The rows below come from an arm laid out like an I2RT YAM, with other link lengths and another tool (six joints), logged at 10 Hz.
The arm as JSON. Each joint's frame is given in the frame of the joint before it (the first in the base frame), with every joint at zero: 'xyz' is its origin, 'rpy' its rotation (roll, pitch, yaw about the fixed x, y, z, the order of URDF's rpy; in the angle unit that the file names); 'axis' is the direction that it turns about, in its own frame. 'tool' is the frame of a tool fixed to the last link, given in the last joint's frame.
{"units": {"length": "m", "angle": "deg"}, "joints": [
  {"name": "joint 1", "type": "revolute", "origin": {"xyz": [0.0, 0.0, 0.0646], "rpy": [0.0, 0.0, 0.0]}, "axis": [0.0, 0.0, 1.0]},
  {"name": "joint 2", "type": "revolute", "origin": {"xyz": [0.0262, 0.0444, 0.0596], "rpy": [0.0, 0.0, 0.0]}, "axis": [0.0, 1.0, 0.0]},
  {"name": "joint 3", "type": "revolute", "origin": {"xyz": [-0.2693, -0.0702, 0.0], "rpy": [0.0, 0.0, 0.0]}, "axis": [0.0, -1.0, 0.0]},
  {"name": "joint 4", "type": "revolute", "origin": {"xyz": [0.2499, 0.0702, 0.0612], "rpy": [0.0, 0.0, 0.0]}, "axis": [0.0, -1.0, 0.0]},
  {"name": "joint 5", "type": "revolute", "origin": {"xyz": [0.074, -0.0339, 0.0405], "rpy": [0.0, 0.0, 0.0]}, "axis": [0.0, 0.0, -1.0]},
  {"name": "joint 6", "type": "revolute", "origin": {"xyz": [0.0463, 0.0, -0.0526], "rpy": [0.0, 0.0, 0.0]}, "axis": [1.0, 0.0, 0.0]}
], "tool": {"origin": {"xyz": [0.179, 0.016, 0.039], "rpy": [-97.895, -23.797, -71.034]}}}
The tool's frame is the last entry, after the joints.
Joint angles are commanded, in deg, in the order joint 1, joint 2, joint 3, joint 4, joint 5, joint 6. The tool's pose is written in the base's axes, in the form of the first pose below.
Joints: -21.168, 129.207, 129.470, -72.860, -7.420, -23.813
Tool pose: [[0.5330 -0.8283 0.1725 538.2], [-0.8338 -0.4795 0.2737 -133.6], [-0.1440 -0.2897 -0.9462 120.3], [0 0 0 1]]
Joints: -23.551, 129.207, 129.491, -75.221, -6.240, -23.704
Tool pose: [[0.4844 -0.8632 0.1427 520.3], [-0.8591 -0.4385 0.2638 -155.7], [-0.1652 -0.2504 -0.9540 115.2], [0 0 0 1]]
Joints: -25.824, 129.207, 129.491, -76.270, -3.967, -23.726
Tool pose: [[0.4361 -0.8914 0.1235 505.7], [-0.8862 -0.4016 0.2310 -182.1], [-0.1563 -0.2102 -0.9651 111.6], [0 0 0 1]]
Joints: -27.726, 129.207, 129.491, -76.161, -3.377, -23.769
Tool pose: [[0.4044 -0.9055 0.1286 498.9], [-0.9024 -0.3722 0.2170 -201.1], [-0.1486 -0.2038 -0.9677 111.4], [0 0 0 1]]
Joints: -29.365, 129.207, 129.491, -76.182, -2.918, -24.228
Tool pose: [[0.3830 -0.9147 0.1290 491.9], [-0.9127 -0.3532 0.2057 -216.5], [-0.1427 -0.1965 -0.9701 110.9], [0 0 0 1]]
